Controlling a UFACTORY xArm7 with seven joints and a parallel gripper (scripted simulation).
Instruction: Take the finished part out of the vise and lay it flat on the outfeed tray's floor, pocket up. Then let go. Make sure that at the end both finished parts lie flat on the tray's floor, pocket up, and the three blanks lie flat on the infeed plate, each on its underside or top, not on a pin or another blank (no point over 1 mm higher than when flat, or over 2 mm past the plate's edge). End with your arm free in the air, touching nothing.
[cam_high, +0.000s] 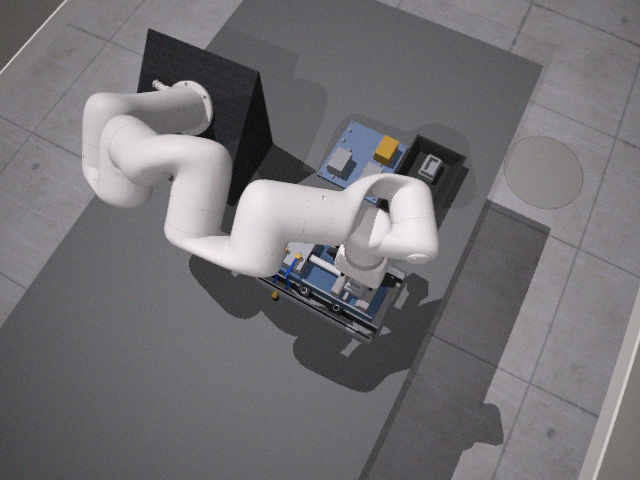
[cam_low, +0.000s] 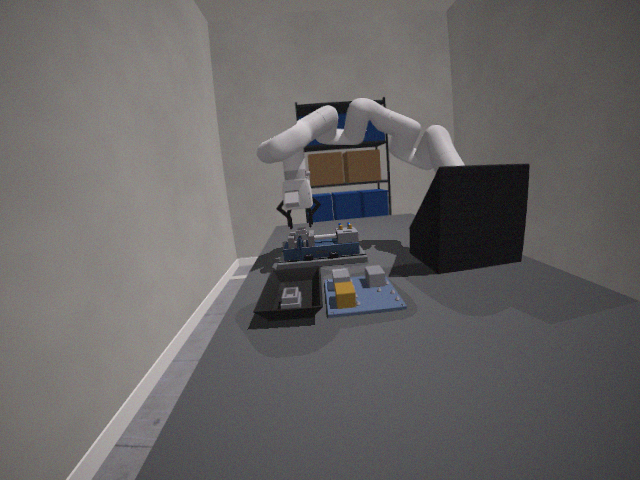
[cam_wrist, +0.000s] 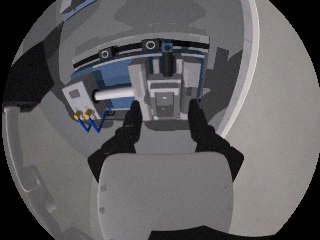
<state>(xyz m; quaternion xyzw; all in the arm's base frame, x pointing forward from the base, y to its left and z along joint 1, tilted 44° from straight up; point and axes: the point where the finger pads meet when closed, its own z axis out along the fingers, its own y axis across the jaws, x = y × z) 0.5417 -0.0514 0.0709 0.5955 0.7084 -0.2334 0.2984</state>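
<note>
Right now the blue vise is 10 cm below my hand, 6 cm behind it and 1 cm to the right of it. From my hand the other things lie so: yellow blank (35 cm to the left, 15 cm behind, 11 cm below).
</note>
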